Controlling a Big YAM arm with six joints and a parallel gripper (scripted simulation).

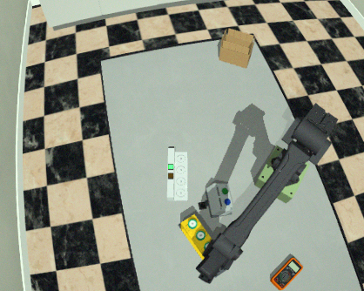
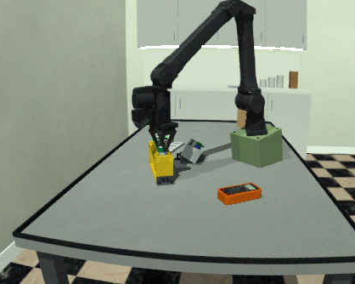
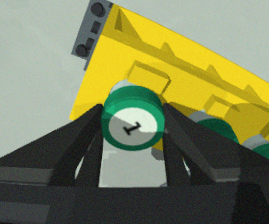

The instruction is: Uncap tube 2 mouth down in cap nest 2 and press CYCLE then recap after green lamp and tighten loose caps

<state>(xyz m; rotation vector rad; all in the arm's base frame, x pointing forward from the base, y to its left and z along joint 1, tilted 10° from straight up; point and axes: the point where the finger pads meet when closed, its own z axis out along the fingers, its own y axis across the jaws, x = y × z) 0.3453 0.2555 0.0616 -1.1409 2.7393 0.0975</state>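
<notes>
The cap is 2 cm ahead of my hand and 5 cm to the right of it. Round my hand: grey key housing (8 cm behind, 24 cm to the right, 6 cm below); then green READY key (10 cm behind, 26 cm to the right, 5 cm below); then blue cycle key (10 cm behind, 22 cm to the right, 5 cm below).
</notes>
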